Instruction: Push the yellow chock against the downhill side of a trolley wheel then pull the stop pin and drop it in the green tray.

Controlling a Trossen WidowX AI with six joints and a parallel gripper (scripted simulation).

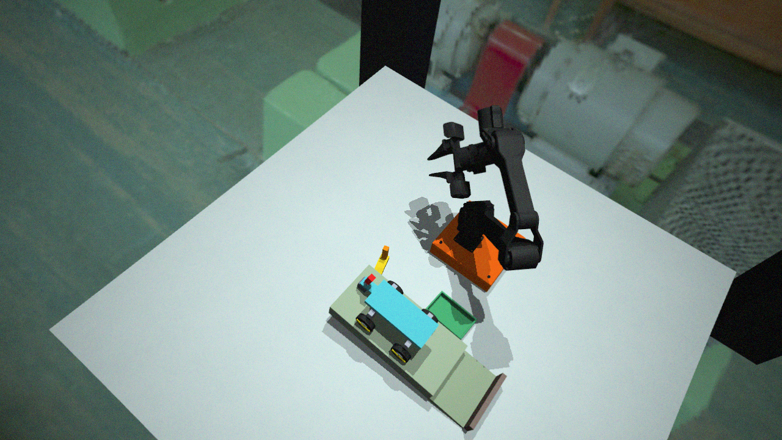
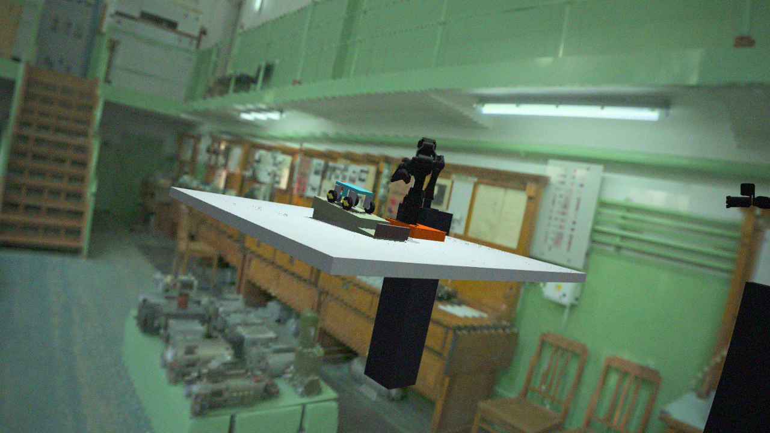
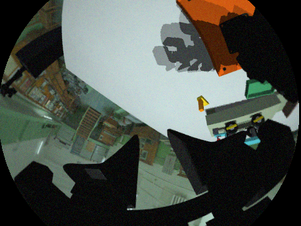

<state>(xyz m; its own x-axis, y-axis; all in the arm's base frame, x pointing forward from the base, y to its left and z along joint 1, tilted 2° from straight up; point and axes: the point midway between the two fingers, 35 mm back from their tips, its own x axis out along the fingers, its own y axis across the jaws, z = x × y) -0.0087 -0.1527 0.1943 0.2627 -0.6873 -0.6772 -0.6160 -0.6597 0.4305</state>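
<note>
My gripper tip is 21 cm short of the yellow chock, 20 cm above it and 2 cm to the right of it. The rest, counted from my gripper tip: brown lip 44 cm to the left, 34 cm ahead, 19 cm below; then red-headed stop pin 32 cm ahead, 9 cm below, 6 cm to the left; then cyan trolley 34 cm ahead, 17 cm to the left, 11 cm below.
</note>
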